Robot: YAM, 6 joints.
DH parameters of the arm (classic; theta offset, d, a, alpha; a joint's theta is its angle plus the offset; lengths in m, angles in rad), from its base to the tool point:
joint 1: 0 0.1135 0.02 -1.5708
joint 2: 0 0 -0.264 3.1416
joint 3: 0.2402 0 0.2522 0
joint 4: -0.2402 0 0.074 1.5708
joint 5: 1.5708 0 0 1.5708
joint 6: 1.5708 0.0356 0 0
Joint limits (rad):
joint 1: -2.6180..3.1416
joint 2: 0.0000..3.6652
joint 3: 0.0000..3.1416
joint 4: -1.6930..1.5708
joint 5: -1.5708..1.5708
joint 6: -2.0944..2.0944
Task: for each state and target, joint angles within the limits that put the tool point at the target. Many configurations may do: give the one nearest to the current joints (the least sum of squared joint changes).
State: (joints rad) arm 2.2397 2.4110 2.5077 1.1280 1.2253 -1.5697
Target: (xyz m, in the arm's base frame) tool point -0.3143 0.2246 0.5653
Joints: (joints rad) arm 2.6062 2.2145 2.6265 1.0903 1.1733 -1.5697
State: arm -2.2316 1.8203 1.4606 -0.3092 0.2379 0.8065
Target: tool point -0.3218 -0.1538 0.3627
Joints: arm -2.6180 1.5689 1.4457 -0.3538 0.8917 0.8065
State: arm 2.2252 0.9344 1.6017 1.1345 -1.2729 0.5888
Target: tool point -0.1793 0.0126 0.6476
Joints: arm 2.8929 1.4735 2.0392 0.9171 -1.1125 0.5888
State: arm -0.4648 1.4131 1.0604 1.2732 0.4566 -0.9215
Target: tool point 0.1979 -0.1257 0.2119
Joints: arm -0.4917 1.3159 0.2863 1.2401 0.5101 -0.9215
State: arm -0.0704 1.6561 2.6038 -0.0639 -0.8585 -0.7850
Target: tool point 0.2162 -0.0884 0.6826
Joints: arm -0.4922 1.7564 2.6687 0.0007 -0.7501 -0.7850
